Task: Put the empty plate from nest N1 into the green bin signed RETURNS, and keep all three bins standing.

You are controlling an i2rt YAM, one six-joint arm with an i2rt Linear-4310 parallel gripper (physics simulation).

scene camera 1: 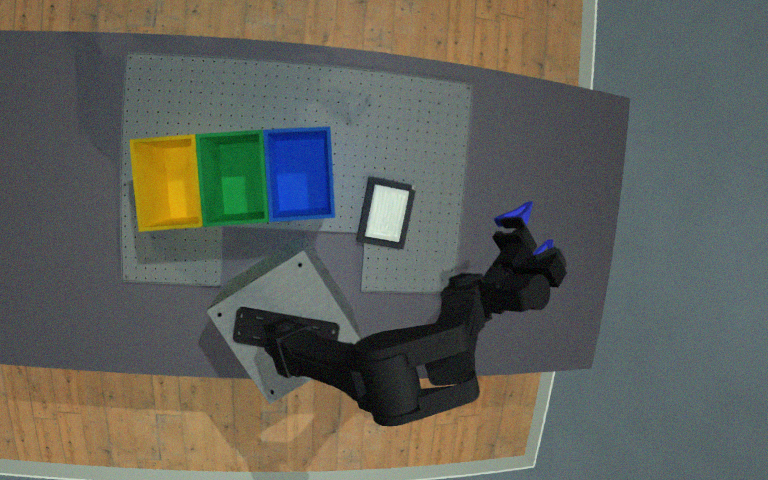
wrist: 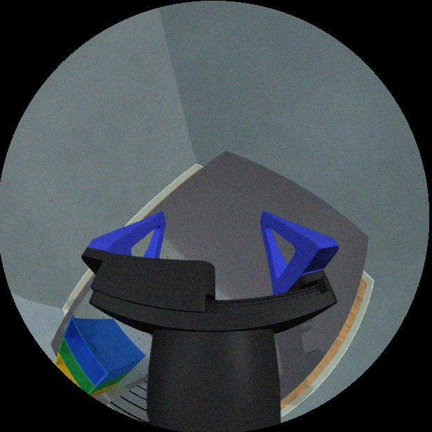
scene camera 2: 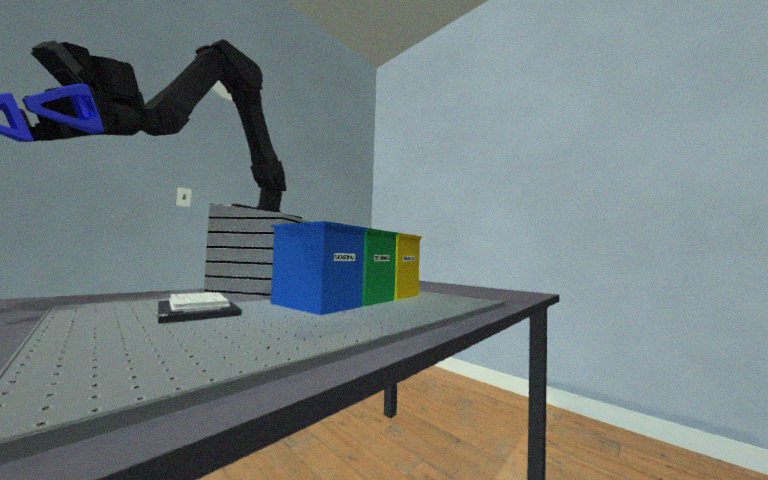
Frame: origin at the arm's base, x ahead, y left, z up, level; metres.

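Where they show: gripper, fingertip midpoint: (scene camera 1: 540, 221); arm's base, origin of the base link: (scene camera 1: 286, 332) (scene camera 2: 267, 214).
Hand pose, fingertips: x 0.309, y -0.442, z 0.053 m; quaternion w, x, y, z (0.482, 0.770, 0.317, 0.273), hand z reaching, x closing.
Note:
Things, the pixels of their centre, and the offset from my fingertips. Level surfaces: height alone.
- white rectangular plate, body centre: (scene camera 2: 198, 301) (scene camera 1: 387, 213) dy +0.249, dx -0.059, dz -0.269 m
- dark nest, body centre: (scene camera 2: 197, 307) (scene camera 1: 386, 213) dy +0.249, dx -0.059, dz -0.281 m
- green bin, body centre: (scene camera 1: 239, 178) (scene camera 2: 356, 265) dy +0.597, dx -0.039, dz -0.198 m
- blue bin, body centre: (scene camera 1: 300, 174) (scene camera 2: 317, 265) dy +0.469, dx -0.007, dz -0.198 m
- yellow bin, body centre: (scene camera 1: 179, 182) (scene camera 2: 385, 264) dy +0.725, dx -0.071, dz -0.198 m
- grey perforated board, its level: dz -0.288 m
- dark table, its level: dz -0.300 m
A white rectangular plate (scene camera 1: 388, 213) (scene camera 2: 199, 301) lies in a dark nest (scene camera 1: 407, 213) (scene camera 2: 198, 315) right of the bins. The green bin (scene camera 1: 232, 178) (scene camera 2: 378, 274) (wrist: 77, 366) stands upright between the blue bin (scene camera 1: 300, 172) (scene camera 2: 300, 268) (wrist: 107, 345) and the yellow bin (scene camera 1: 167, 183) (scene camera 2: 407, 271) (wrist: 61, 363). All three stand side by side. The labels are too blurred to read. My gripper (scene camera 1: 536, 227) (wrist: 212, 216) is open and empty, high above the table's right part, away from the plate. The plate does not show in the wrist view.
A grey perforated board (scene camera 1: 396, 118) (scene camera 2: 169, 362) lies under the bins and nest on the dark table (scene camera 1: 538, 147) (wrist: 215, 190). My arm's grey pedestal (scene camera 1: 305, 294) (scene camera 2: 237, 254) stands close to the bins, on the side opposite their labels. The table's right edge is beyond the gripper.

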